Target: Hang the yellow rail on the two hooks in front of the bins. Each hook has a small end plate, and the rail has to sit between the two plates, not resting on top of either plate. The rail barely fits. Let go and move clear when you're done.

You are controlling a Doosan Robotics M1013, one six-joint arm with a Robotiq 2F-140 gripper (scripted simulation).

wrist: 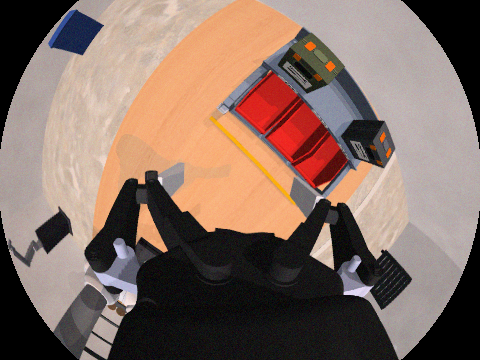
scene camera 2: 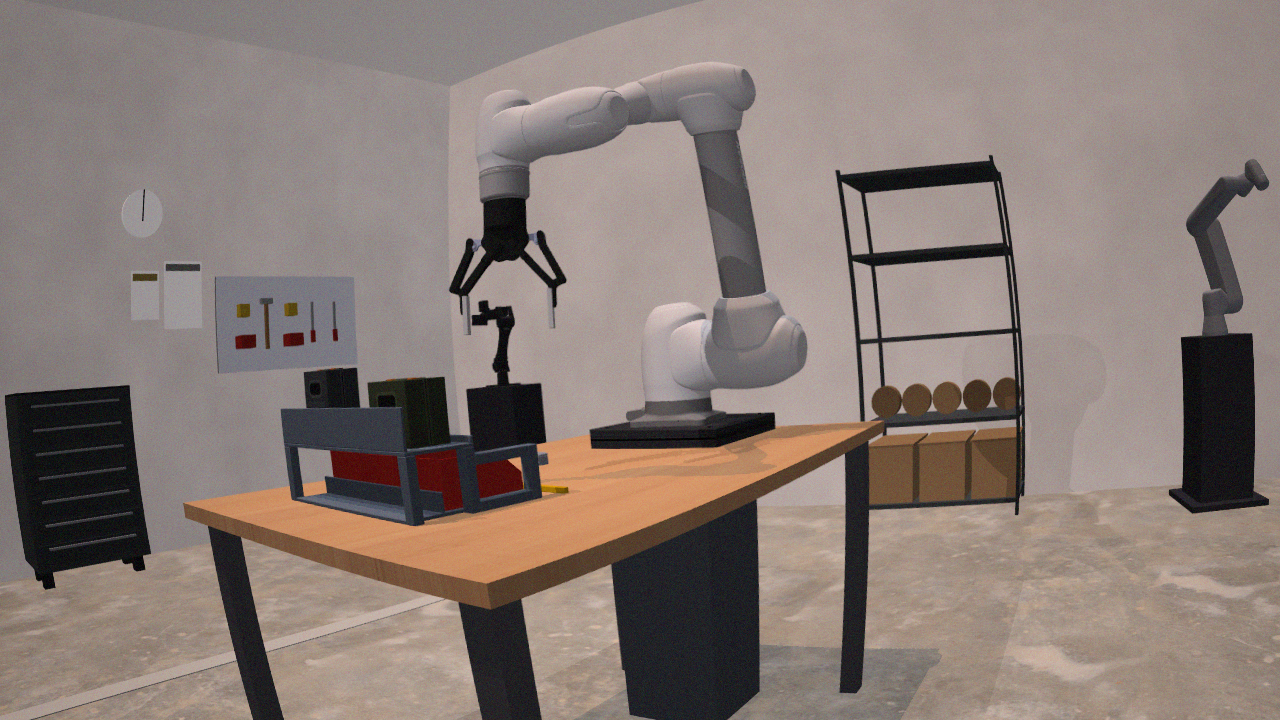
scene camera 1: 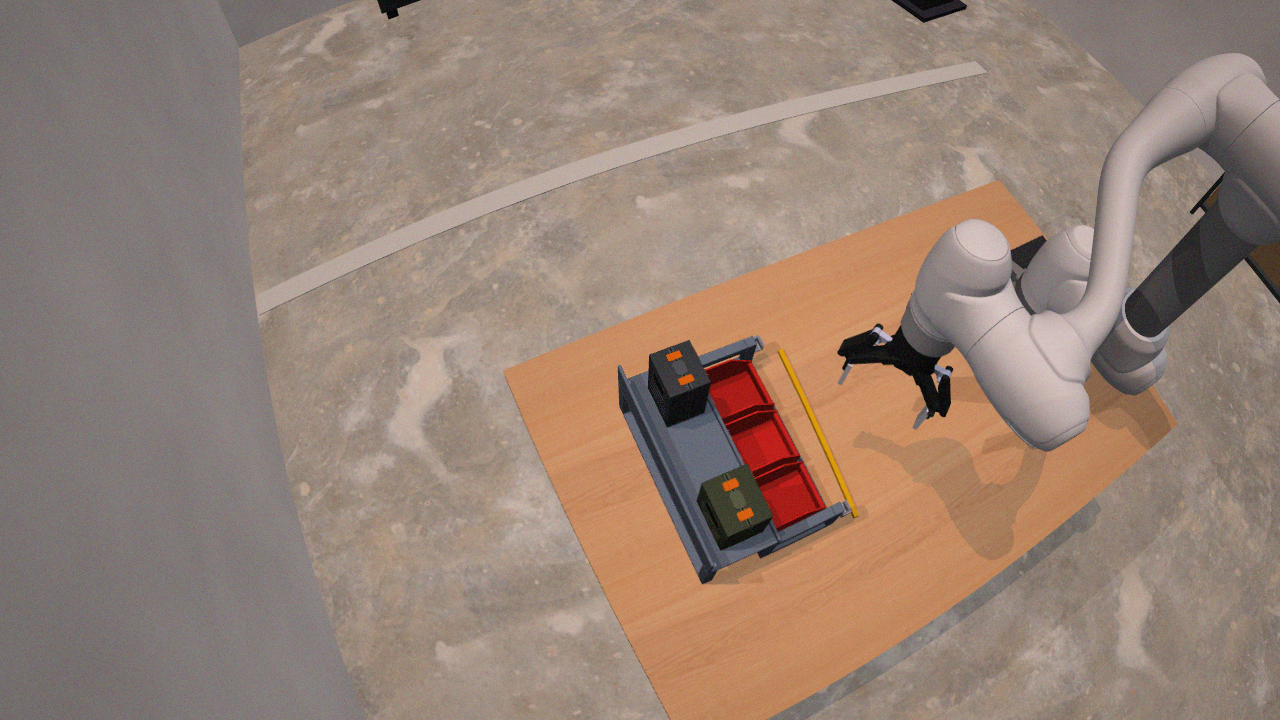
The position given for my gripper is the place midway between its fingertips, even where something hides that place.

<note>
I see my gripper [scene camera 2: 508,331], a green box [scene camera 2: 423,400] and a black box [scene camera 1: 679,385].
The black box shows as well in the wrist view [wrist: 370,141] and in scene camera 2 [scene camera 2: 329,388]. My gripper also shows in the wrist view [wrist: 238,180] and in scene camera 1 [scene camera 1: 880,400].
</note>
